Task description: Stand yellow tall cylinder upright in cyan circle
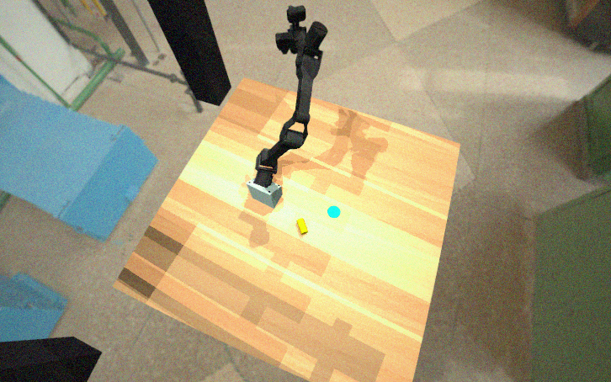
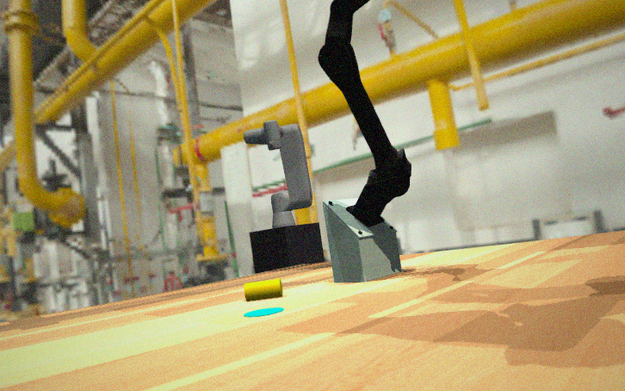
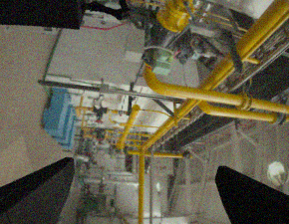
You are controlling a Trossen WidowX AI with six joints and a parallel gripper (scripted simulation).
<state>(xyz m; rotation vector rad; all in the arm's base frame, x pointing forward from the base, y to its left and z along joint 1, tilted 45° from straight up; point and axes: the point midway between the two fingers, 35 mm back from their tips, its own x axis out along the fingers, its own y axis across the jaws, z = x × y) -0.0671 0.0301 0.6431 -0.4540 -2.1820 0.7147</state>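
My gripper tip is 59 cm to the left of the yellow tall cylinder, 56 cm above it and 26 cm short of it. From my gripper tip the other things lie so: cyan circle (58 cm below, 47 cm to the right, 37 cm ahead).
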